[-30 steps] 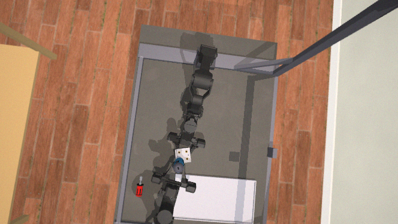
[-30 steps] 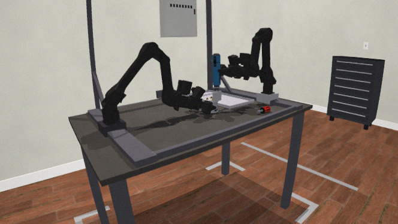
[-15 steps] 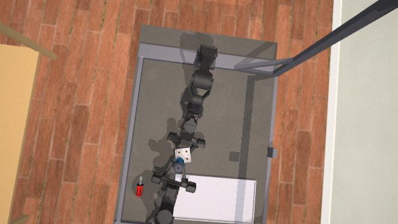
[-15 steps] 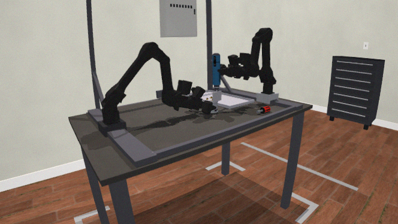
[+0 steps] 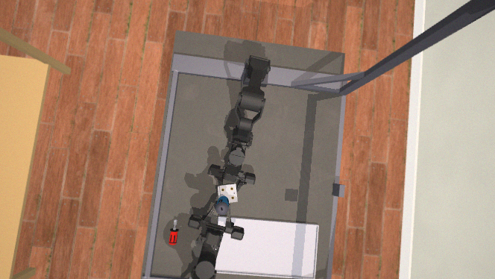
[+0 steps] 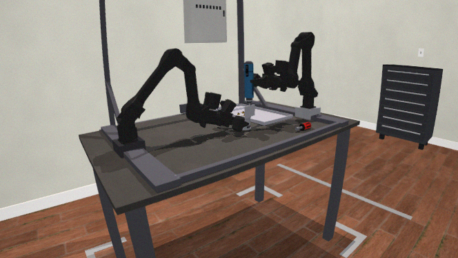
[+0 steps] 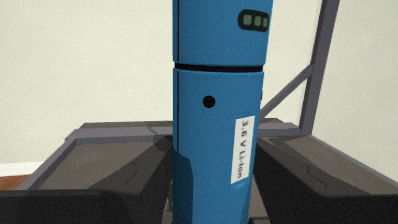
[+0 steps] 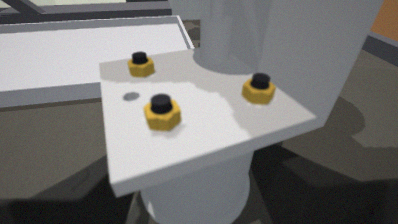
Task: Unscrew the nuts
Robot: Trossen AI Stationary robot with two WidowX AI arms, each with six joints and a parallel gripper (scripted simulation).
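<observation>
Right now my right hand is 3 cm to the right of the joint module. From my right hand the other things lie so: grey socket: 1 cm ahead, 5 cm to the left, 5 cm above; then red-handled tool: 17 cm ahead, 24 cm to the left, 2 cm below; then white bracket: 3 cm to the left, 4 cm above.
</observation>
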